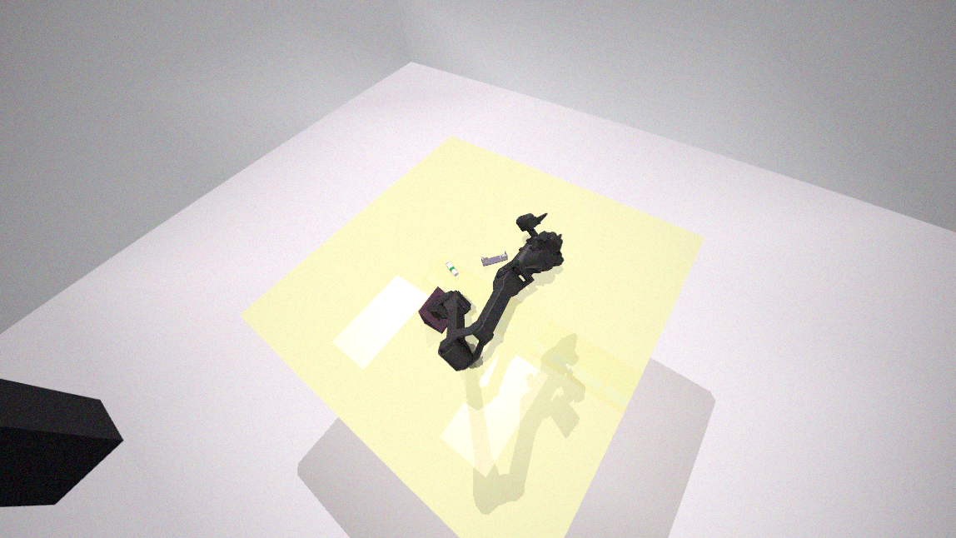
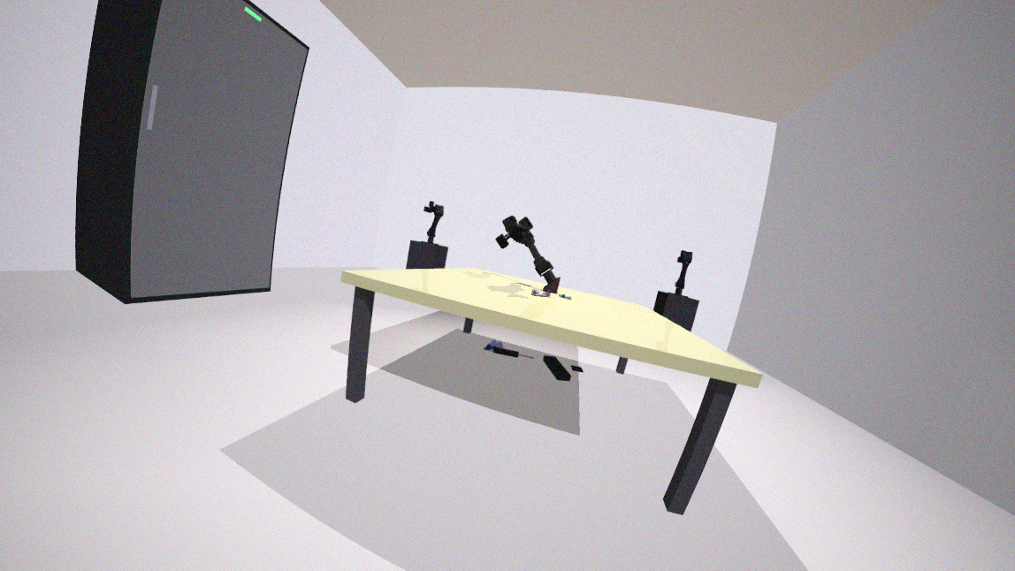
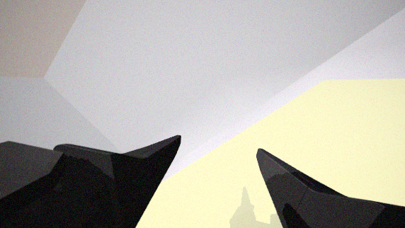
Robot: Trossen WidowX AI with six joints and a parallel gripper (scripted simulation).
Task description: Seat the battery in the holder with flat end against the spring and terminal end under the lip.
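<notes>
Right now the battery is 300 mm to the left of my gripper tip, 250 mm below it and 190 mm behind it.
</notes>
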